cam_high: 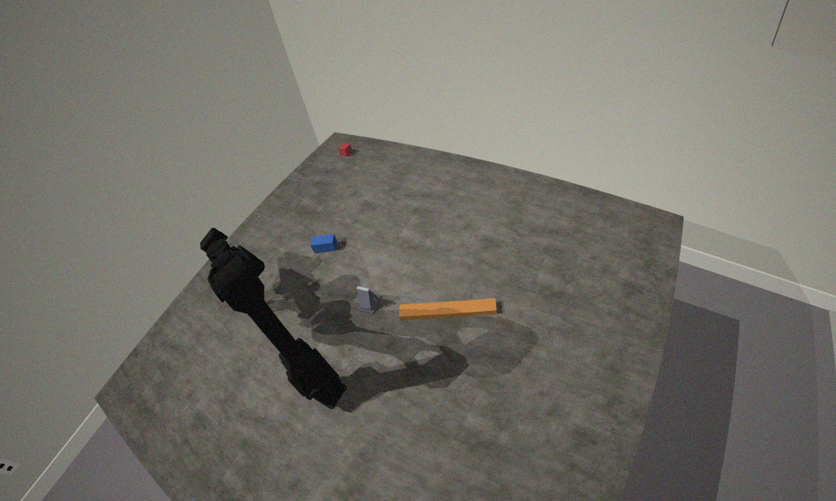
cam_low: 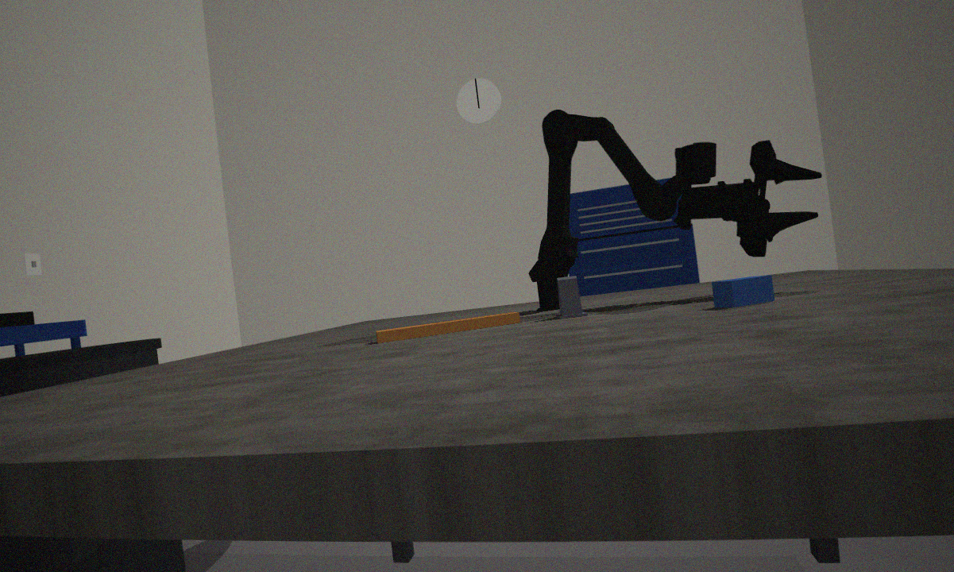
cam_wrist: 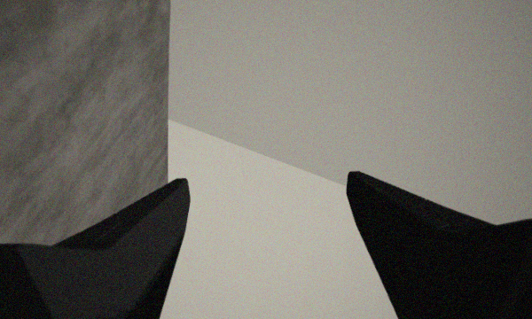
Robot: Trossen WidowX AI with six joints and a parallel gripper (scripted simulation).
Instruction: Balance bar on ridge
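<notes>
Now: the orange bar 13 cm ahead of my gripper tip, 58 cm to the right of it and 13 cm below it. From my gripper tip the other things lie so: small red cube 57 cm ahead, 6 cm to the left, 12 cm below; blue block 17 cm ahead, 17 cm to the right, 12 cm below.
</notes>
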